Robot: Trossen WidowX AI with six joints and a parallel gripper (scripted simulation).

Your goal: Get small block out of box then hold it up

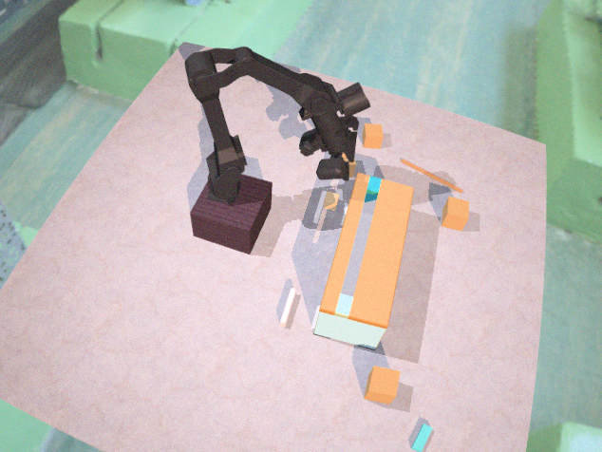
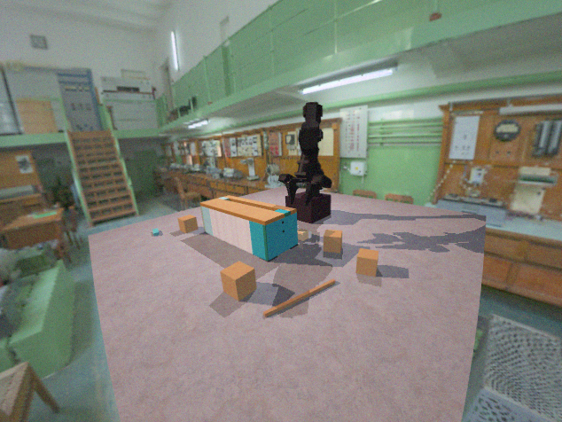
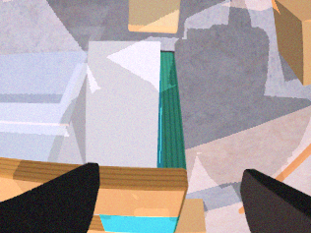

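My gripper tip is now 12 cm above the pale orange block, 3 cm past it and 1 cm to the left of it. Also, from my gripper tip: thin orange stick: 23 cm ahead, 17 cm to the left, 13 cm below; teal piece: 57 cm to the right, 28 cm ahead, 13 cm below; long box: 18 cm to the right, 7 cm below, 4 cm ahead.
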